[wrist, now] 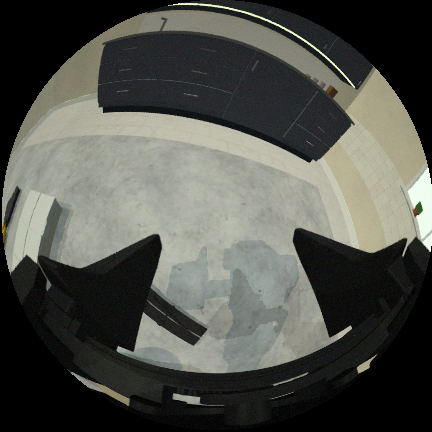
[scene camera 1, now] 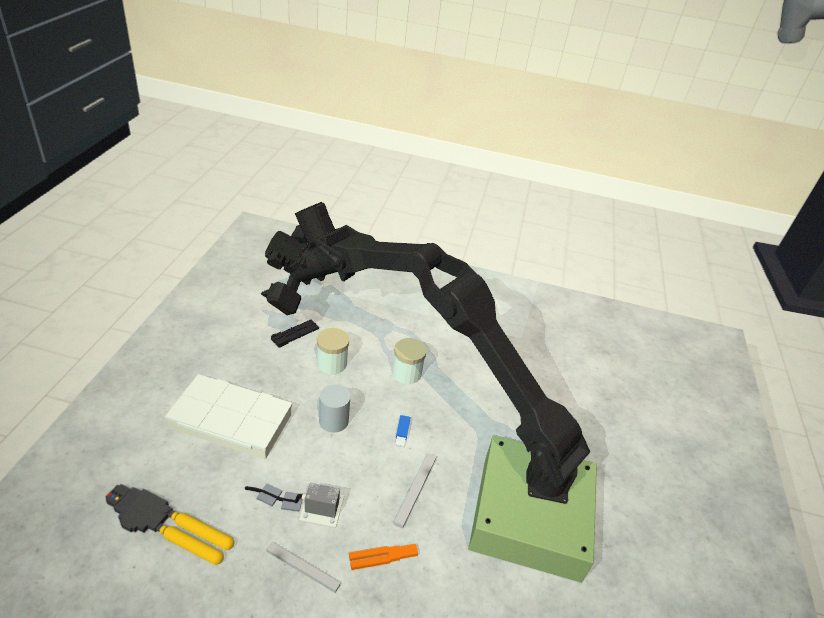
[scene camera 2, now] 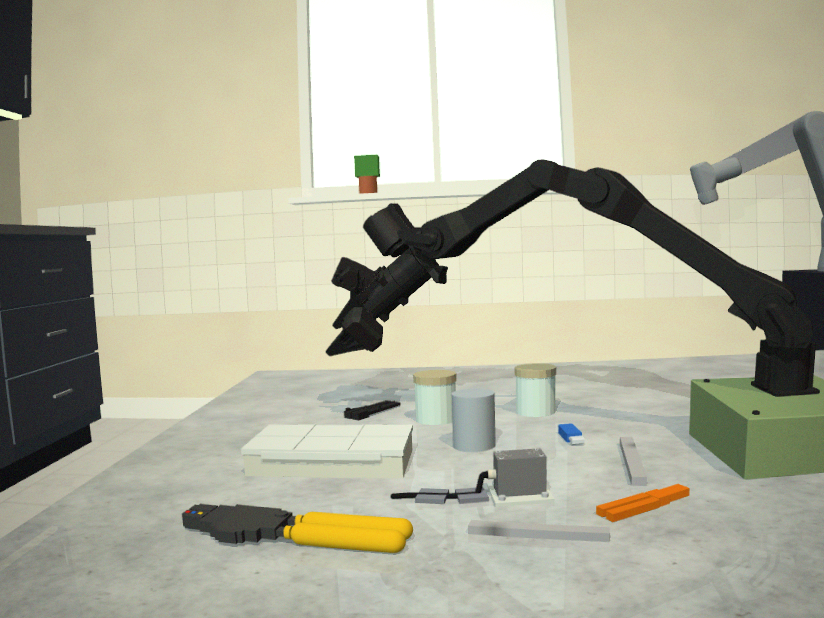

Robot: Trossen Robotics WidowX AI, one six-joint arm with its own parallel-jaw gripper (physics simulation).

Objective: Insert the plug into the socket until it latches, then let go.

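Frame: origin at the arm's base, x right, y up, z back, level; centimetres.
Where they show: gripper, between the fingertips: (wrist: 228, 238) (scene camera 1: 270, 276) (scene camera 2: 330, 340); arm's base, origin of its link: (scene camera 1: 547, 482) (scene camera 2: 784, 388).
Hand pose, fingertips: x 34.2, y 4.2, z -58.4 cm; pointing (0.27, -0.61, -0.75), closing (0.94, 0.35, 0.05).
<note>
Things, the pixels of their top centre, and the offset from my fingertips. "spot": a spot on its surface instead.
- dark grey box, centre of its top: (scene camera 2: 515, 453) (scene camera 1: 320, 492) dx -42.7, dy -6.8, dz +22.2 cm
- white base plate, a spot on its surface: (scene camera 2: 523, 498) (scene camera 1: 318, 519) spot: dx -45.0, dy -10.9, dz +22.6 cm
- black cable, a spot on its surface: (scene camera 2: 403, 495) (scene camera 1: 252, 490) spot: dx -42.2, dy -10.9, dz +10.6 cm
- plug, a spot on its surface: (scene camera 2: 491, 474) spot: dx -43.2, dy -8.7, dz +19.6 cm
- black clip, centre of its top: (wrist: 165, 316) (scene camera 2: 372, 402) (scene camera 1: 295, 329) dx -4.0, dy -9.7, dz +6.4 cm
- grey cylinder, centre of its top: (scene camera 2: 473, 393) (scene camera 1: 335, 395) dx -24.5, dy -4.3, dz +20.0 cm
- white case, centre of its top: (scene camera 2: 330, 435) (scene camera 1: 230, 409) (wrist: 23, 245) dx -29.2, dy -7.8, dz +2.1 cm
- blue stick, centre of its top: (scene camera 2: 571, 430) (scene camera 1: 402, 429) dx -24.4, dy -10.1, dz +33.0 cm
- orange clamp, centre of its top: (scene camera 2: 646, 496) (scene camera 1: 384, 553) dx -48.8, dy -10.3, dz +34.1 cm
- yellow-handled pliers, a spot on its surface: (scene camera 1: 143, 508) spot: dx -49.7, dy -9.8, dz -4.1 cm
A dark grey box (scene camera 1: 322, 498) (scene camera 2: 520, 472), apparently the socket housing, stands on a white base plate (scene camera 1: 320, 519) (scene camera 2: 523, 498). A black cable (scene camera 1: 260, 492) (scene camera 2: 403, 495) runs through two grey clips and bends up to a small white end, apparently the plug (scene camera 2: 491, 474). This end meets the box's left face in the scene camera 2 view; how deep it sits cannot be told. My gripper (scene camera 1: 267, 276) (scene camera 2: 331, 339) (wrist: 228, 238) is open and empty, high above the table's back left part, far from the plug and box. The plug and box do not show in the wrist view.
A black clip (scene camera 1: 294, 333) (scene camera 2: 371, 409) (wrist: 175, 317), two lidded jars (scene camera 1: 332, 351) (scene camera 1: 409, 361), a grey cylinder (scene camera 1: 334, 408) and a white case (scene camera 1: 229, 413) stand around. A blue stick (scene camera 1: 403, 429), grey bars (scene camera 1: 415, 490) (scene camera 1: 303, 566), an orange clamp (scene camera 1: 383, 556) and yellow-handled pliers (scene camera 1: 143, 508) lie nearby.
</note>
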